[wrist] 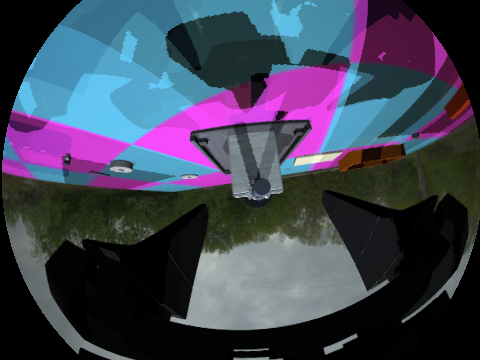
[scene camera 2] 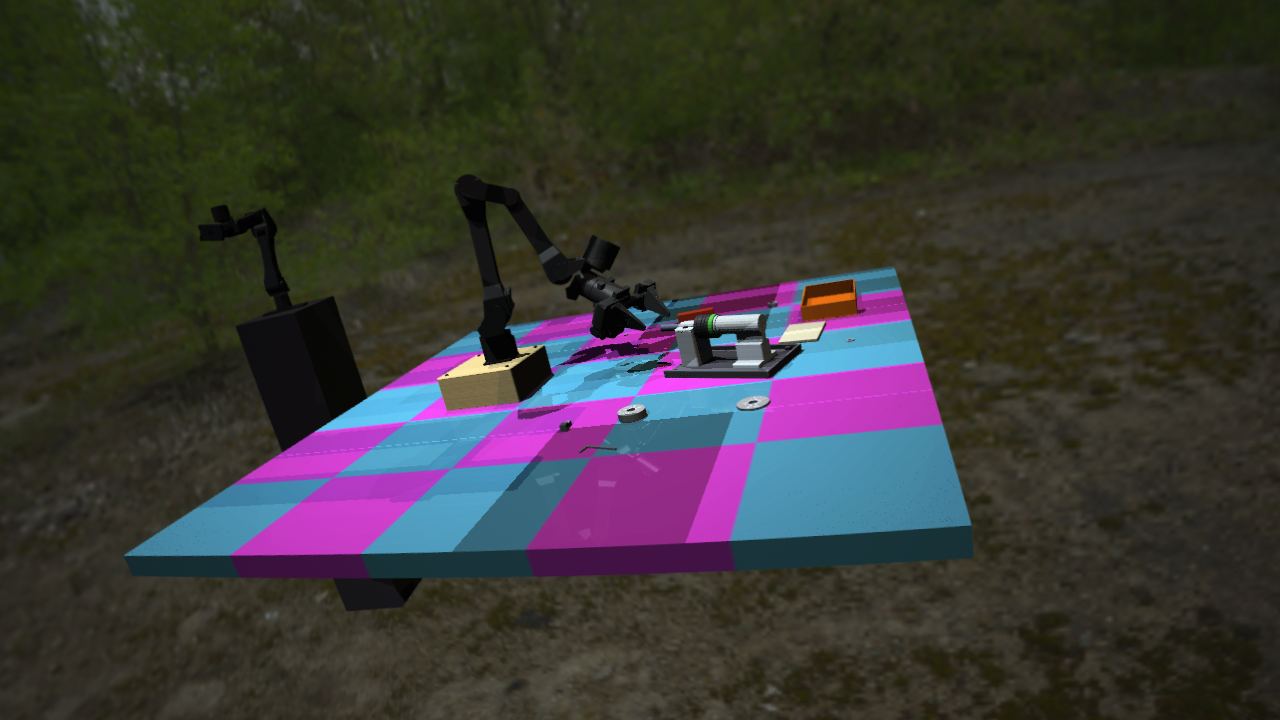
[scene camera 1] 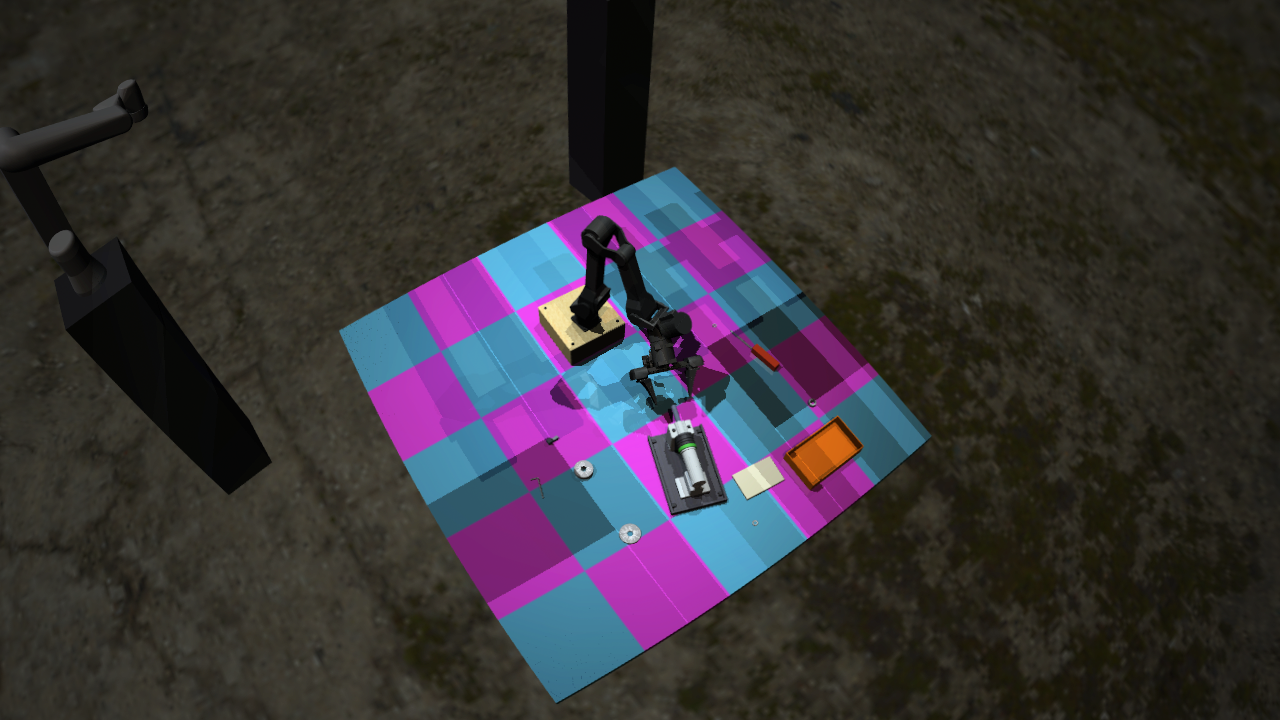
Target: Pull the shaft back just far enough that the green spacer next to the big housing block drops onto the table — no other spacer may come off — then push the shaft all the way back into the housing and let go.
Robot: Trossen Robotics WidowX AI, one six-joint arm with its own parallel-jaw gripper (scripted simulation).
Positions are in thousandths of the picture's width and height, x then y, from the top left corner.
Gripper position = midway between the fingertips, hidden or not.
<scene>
gripper: wrist 555, 565; scene camera 2 514, 447; scene camera 1 526, 556
</scene>
